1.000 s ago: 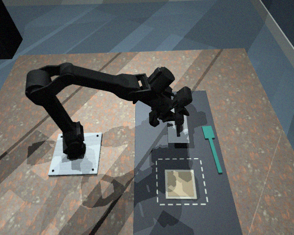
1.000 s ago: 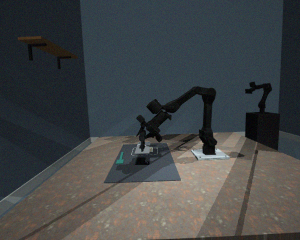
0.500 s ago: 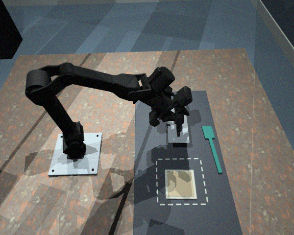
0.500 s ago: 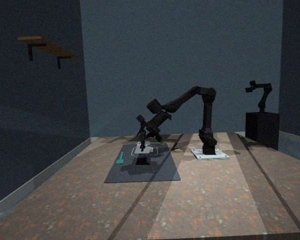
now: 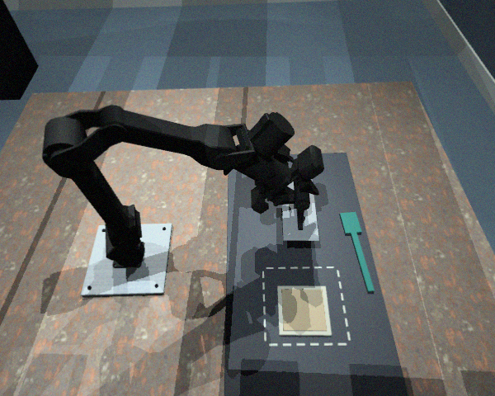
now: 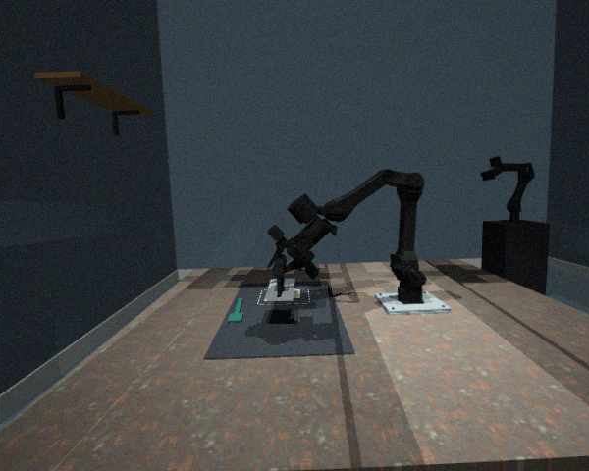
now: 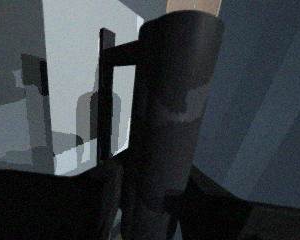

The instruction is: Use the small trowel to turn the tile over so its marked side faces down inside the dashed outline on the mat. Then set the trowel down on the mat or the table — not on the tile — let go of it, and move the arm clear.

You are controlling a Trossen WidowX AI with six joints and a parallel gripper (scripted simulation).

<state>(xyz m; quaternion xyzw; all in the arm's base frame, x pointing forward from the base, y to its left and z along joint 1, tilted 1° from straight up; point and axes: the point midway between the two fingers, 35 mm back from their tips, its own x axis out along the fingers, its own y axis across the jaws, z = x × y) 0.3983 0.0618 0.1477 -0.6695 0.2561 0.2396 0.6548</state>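
My gripper tip is now 15 cm above the grey mat, 6 cm to the left of it and 2 cm past it. Round my gripper tip: dark trowel: 3 cm behind, 1 cm below; tile: 20 cm to the right, 13 cm below, 3 cm behind; green spatula-shaped tool: 13 cm below, 11 cm ahead, 4 cm to the right.
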